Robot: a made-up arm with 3 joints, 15 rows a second.
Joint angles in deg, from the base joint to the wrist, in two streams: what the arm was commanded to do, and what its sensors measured. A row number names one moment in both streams.
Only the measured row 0 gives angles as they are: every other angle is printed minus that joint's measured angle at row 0.
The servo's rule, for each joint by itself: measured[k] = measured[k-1] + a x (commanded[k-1-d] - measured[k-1]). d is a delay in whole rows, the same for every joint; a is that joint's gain. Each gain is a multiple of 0.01, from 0.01 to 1. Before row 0 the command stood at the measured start. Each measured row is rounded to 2 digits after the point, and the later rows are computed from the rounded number. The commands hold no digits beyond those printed.
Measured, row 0:
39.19, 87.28, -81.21
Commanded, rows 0 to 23:
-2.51, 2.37, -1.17
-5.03, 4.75, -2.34
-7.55, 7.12, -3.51
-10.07, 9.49, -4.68
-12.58, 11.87, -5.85
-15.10, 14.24, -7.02
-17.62, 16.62, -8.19
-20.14, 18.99, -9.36
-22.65, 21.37, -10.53
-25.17, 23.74, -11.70
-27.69, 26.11, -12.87
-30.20, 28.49, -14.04
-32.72, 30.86, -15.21
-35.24, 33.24, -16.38
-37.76, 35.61, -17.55
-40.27, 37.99, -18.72
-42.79, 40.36, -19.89
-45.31, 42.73, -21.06
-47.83, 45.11, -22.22
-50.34, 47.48, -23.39
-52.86, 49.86, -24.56
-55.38, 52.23, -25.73
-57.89, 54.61, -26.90
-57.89, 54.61, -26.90
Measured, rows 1 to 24:
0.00, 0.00, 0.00
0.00, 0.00, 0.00
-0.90, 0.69, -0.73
-2.39, 1.87, -1.73
-4.25, 3.39, -2.83
-6.35, 5.16, -3.98
-8.59, 7.11, -5.14
-10.93, 9.18, -6.31
-13.34, 11.34, -7.48
-15.79, 13.56, -8.65
-18.26, 15.82, -9.82
-20.75, 18.12, -10.99
-23.25, 20.44, -12.16
-25.75, 22.77, -13.33
-28.26, 25.12, -14.50
-30.77, 27.47, -15.67
-33.29, 29.83, -16.84
-35.80, 32.20, -18.01
-38.32, 34.57, -19.18
-40.84, 36.94, -20.35
-43.36, 39.31, -21.51
-45.87, 41.68, -22.68
-48.39, 44.05, -23.85
-50.91, 46.42, -25.02
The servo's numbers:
d 2
a 0.36 0.29 0.62

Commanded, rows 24 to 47:
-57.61, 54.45, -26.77
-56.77, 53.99, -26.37
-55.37, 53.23, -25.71
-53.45, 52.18, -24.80
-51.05, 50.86, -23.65
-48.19, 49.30, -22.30
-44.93, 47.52, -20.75
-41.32, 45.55, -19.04
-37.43, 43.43, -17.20
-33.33, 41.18, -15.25
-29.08, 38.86, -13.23
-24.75, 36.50, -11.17
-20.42, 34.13, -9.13
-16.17, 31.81, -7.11
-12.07, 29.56, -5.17
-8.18, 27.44, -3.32
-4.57, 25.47, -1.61
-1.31, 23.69, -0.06
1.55, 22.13, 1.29
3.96, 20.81, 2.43
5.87, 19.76, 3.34
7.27, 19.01, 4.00
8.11, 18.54, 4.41
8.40, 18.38, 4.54
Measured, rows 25 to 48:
-53.42, 48.80, -26.19
-55.03, 50.48, -26.63
-55.96, 51.63, -26.72
-56.25, 52.31, -26.50
-55.93, 52.58, -26.01
-55.04, 52.46, -25.26
-53.60, 52.00, -24.26
-51.65, 51.22, -23.04
-49.23, 50.15, -21.62
-46.38, 48.82, -20.02
-43.16, 47.26, -18.27
-39.62, 45.50, -16.40
-35.83, 43.57, -14.43
-31.84, 41.52, -12.41
-27.73, 39.38, -10.38
-23.57, 37.18, -8.35
-19.43, 34.97, -6.38
-15.38, 32.79, -4.48
-11.49, 30.67, -2.70
-7.83, 28.65, -1.06
-4.45, 26.76, 0.40
-1.42, 25.03, 1.66
1.20, 23.50, 2.70
3.39, 22.20, 3.51

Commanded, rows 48 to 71:
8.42, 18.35, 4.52
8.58, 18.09, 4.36
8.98, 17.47, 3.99
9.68, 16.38, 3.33
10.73, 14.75, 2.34
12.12, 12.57, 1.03
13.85, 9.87, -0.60
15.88, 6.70, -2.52
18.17, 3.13, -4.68
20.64, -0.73, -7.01
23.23, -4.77, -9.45
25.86, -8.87, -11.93
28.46, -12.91, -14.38
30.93, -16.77, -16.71
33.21, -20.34, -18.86
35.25, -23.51, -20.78
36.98, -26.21, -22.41
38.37, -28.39, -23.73
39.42, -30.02, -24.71
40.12, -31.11, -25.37
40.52, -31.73, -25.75
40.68, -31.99, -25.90
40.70, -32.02, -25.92
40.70, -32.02, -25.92
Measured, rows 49 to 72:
5.09, 21.14, 4.07
6.28, 20.34, 4.36
7.05, 19.76, 4.46
7.60, 19.28, 4.40
8.10, 18.76, 4.15
8.67, 18.07, 3.64
9.41, 17.11, 2.83
10.39, 15.79, 1.71
11.64, 14.07, 0.28
13.17, 11.93, -1.46
14.97, 9.38, -3.46
17.01, 6.45, -5.66
19.25, 3.20, -8.01
21.63, -0.30, -10.44
24.09, -3.96, -12.88
26.55, -7.67, -15.25
28.95, -11.34, -17.49
31.22, -14.87, -19.53
33.29, -18.16, -21.32
35.12, -21.13, -22.81
36.67, -23.71, -23.99
37.91, -25.86, -24.85
38.85, -27.56, -25.41
39.51, -28.84, -25.71

